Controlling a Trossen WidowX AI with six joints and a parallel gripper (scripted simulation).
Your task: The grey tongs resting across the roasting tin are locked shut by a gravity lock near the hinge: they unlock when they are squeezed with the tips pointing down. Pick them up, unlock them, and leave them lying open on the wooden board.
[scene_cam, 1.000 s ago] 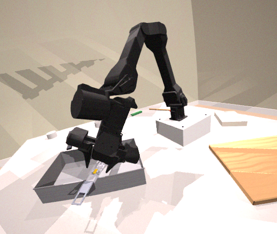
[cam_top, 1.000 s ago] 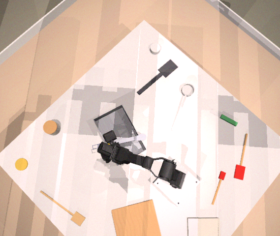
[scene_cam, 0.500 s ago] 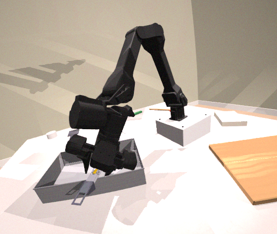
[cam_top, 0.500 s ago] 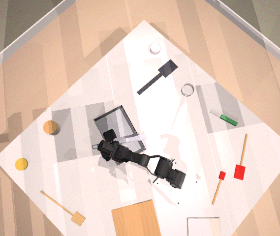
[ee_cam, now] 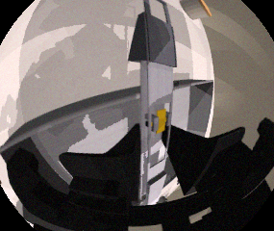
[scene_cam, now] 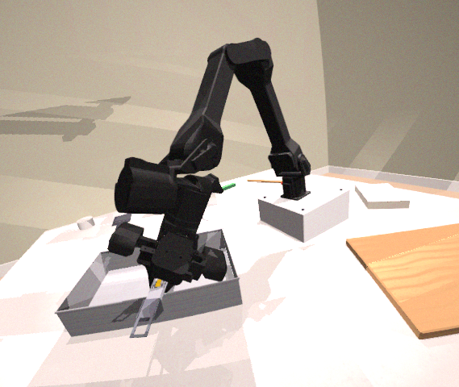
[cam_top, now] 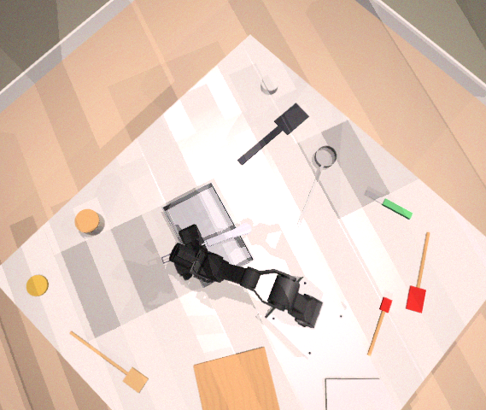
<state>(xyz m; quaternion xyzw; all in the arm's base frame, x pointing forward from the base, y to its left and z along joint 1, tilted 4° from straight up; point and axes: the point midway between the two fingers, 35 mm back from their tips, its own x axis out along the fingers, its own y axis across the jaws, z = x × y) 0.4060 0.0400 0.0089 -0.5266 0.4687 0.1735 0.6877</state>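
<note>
The grey roasting tin lies 10 mm behind my gripper tip, 50 mm to the right of it and 10 mm below it. The rest, counted from my gripper tip: green-handled tool (460 mm behind, 520 mm to the right, 30 mm below); then black spatula (20 mm ahead, 510 mm to the right, 30 mm below); then wooden board (440 mm behind, 340 mm to the left, 30 mm below).
</note>
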